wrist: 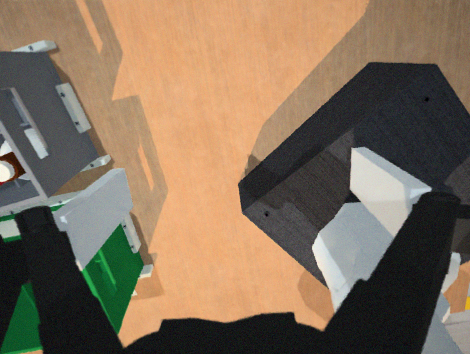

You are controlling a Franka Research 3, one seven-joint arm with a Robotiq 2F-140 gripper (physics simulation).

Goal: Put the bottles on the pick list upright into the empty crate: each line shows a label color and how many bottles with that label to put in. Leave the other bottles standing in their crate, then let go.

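My gripper is open, with its fingers wide apart and nothing between them, above the wooden surface. A grey crate is cut off by the left edge of the wrist view. A brown bottle with a white cap stands in it, and a bit of red shows beside the cap. A green crate lies at the lower left, partly hidden behind the left finger; its inside is mostly hidden. The pick list does not show, and no label color can be read clearly.
A large dark pedestal stands at the right, with pale grey robot arm parts in front of it, behind the right finger. The wooden surface runs between the crates and the pedestal. A small yellow patch shows at the right edge.
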